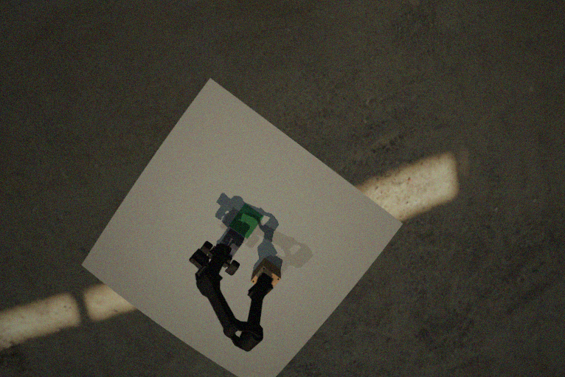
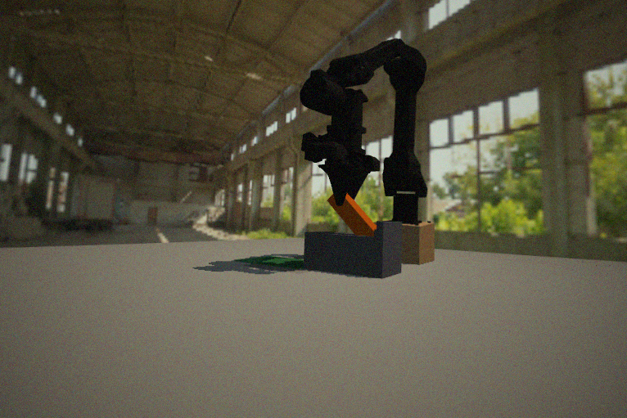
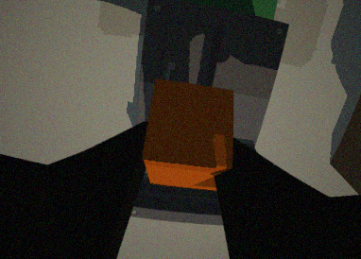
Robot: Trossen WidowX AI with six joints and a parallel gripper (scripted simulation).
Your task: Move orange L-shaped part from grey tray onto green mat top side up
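My gripper tip is 140 mm to the left of the green mat, 130 mm above it and 20 mm past it. Round my gripper tip: orange L-shaped part 30 mm to the left, 30 mm below, 10 mm behind.
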